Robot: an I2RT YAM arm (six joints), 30 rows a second.
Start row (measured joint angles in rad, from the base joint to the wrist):
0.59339 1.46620 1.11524 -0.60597 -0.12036 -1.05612
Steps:
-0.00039 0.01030 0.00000 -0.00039 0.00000 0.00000
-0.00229 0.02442 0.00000 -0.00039 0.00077 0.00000
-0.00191 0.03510 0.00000 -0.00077 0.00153 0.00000
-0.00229 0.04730 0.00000 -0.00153 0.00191 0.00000
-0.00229 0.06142 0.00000 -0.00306 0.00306 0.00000
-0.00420 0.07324 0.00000 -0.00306 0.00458 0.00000
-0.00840 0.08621 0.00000 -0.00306 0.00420 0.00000
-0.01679 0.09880 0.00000 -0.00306 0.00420 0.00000
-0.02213 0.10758 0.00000 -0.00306 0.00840 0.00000
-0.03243 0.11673 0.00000 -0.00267 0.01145 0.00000
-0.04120 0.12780 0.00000 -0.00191 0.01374 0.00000
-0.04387 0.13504 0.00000 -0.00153 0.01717 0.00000
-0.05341 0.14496 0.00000 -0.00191 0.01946 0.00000
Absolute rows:
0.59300 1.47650 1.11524 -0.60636 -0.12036 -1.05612
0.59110 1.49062 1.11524 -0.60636 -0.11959 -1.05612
0.59148 1.50130 1.11524 -0.60674 -0.11883 -1.05612
0.59110 1.51350 1.11524 -0.60750 -0.11845 -1.05612
0.59110 1.52762 1.11524 -0.60903 -0.11730 -1.05612
0.58919 1.53944 1.11524 -0.60903 -0.11578 -1.05612
0.58499 1.55241 1.11524 -0.60903 -0.11616 -1.05612
0.57660 1.56500 1.11524 -0.60903 -0.11616 -1.05612
0.57126 1.57378 1.11524 -0.60903 -0.11196 -1.05612
0.56096 1.58293 1.11524 -0.60864 -0.10891 -1.05612
0.55219 1.59400 1.11524 -0.60788 -0.10662 -1.05612
0.54952 1.60124 1.11524 -0.60750 -0.10319 -1.05612
0.53998 1.61116 1.11524 -0.60788 -0.10090 -1.05612

